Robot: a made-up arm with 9 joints. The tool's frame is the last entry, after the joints. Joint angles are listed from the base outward. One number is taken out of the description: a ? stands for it. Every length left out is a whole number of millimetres.
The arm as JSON. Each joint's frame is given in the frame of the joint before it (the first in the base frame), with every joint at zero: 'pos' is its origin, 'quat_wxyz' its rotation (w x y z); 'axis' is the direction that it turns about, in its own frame. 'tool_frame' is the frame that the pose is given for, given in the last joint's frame.
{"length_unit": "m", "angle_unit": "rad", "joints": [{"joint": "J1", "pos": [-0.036, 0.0, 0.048], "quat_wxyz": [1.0, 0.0, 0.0, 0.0], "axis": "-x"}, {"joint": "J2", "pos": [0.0, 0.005, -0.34], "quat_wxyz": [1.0, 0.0, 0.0, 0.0], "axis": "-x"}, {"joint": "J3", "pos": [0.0, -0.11, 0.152], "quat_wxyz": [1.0, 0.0, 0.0, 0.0], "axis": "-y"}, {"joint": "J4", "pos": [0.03, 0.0, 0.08], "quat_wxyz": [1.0, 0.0, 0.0, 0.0], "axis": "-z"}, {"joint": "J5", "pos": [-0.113, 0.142, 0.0], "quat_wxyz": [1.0, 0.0, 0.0, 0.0], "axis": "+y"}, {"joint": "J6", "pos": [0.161, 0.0, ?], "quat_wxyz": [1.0, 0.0, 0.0, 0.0], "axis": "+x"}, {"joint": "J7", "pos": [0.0, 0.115, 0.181], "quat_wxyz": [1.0, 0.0, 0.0, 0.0], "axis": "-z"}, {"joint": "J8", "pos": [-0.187, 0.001, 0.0], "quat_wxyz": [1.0, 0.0, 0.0, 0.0], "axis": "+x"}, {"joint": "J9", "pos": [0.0, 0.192, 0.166], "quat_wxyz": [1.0, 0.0, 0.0, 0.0], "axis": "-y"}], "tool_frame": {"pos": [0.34, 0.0, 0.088], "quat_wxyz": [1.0, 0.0, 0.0, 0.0]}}
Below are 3 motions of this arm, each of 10 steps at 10 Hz.
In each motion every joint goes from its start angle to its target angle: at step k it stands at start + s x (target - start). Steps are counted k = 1, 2, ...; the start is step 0. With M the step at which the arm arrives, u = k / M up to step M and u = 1 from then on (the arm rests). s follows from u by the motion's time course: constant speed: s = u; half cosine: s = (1 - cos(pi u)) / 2; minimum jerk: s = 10 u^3 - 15 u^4 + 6 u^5.
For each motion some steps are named. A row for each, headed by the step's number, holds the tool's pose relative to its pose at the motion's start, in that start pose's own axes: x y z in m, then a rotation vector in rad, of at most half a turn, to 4 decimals.
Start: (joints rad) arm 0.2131 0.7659 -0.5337 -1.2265 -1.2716 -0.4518 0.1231 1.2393 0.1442
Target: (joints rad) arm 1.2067 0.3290 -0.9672 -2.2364 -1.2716 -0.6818 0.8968 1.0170 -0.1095
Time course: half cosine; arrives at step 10
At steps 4, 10:
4: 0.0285 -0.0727 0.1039 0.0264 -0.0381 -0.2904
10: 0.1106 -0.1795 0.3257 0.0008 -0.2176 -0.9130

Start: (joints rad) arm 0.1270 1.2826 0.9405 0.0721 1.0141 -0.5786 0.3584 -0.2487 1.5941
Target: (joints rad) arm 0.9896 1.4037 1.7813 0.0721 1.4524 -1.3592 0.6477 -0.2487 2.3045
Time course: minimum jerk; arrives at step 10
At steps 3, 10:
3: -0.1968 0.2304 0.0790 -0.1048 -0.2483 0.2502
10: -1.6590 0.3296 -0.2904 -0.1932 -1.5976 1.6424

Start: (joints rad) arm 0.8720 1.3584 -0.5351 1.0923 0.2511 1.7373 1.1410 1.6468 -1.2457
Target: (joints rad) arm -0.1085 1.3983 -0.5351 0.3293 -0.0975 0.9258 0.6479 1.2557 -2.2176
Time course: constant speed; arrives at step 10
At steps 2, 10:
2: 0.0836 -0.0827 -0.1573 -0.0814 0.1996 -0.3554
10: 0.0835 -0.0852 -0.6718 0.9216 1.3020 -1.4367

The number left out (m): -0.114
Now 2 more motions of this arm.
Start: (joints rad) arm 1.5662 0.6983 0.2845 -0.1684 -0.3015 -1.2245 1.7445 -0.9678 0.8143
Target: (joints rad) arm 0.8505 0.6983 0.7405 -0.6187 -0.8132 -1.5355 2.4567 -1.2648 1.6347
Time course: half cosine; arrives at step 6
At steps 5, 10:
5: 0.4874 -0.0192 -0.7857 -0.6050 0.8852 -0.0389
10: 0.4761 -0.0281 -0.8525 -0.6482 0.9537 -0.0209

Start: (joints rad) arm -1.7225 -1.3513 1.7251 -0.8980 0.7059 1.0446 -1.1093 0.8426 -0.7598
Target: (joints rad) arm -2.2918 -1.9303 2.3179 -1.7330 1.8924 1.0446 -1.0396 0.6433 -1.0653
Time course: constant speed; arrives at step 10
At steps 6, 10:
6: 0.0487 -0.2150 -0.1821 0.4313 -0.4385 -0.5485
10: 0.0801 -0.3521 -0.3191 0.9623 -0.9000 -0.7405

